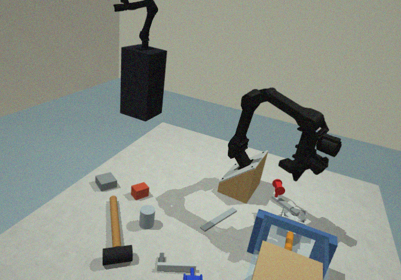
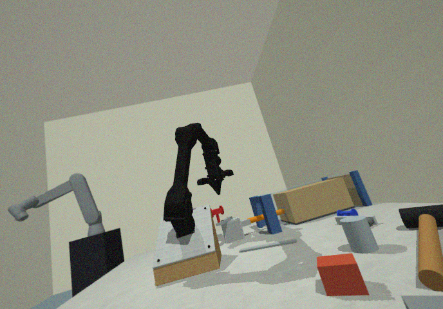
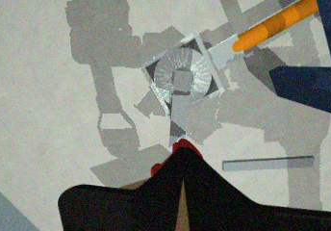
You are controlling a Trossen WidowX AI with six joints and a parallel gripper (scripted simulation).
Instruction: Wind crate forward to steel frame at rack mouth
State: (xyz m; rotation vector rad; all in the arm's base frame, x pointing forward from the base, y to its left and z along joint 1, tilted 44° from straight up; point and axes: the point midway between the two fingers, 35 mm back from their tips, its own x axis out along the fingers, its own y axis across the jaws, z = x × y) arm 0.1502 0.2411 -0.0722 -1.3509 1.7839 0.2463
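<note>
Right now my gripper tip is 8 cm above the red knob, 5 cm to the left of it and 3 cm past it. Also, from my gripper tip: blue steel frame: 18 cm ahead, 11 cm below, 5 cm to the left; then red-knobbed crank handle: 11 cm below, 2 cm to the right, 1 cm behind; then winch: 19 cm below, 3 cm to the left, 1 cm ahead.
</note>
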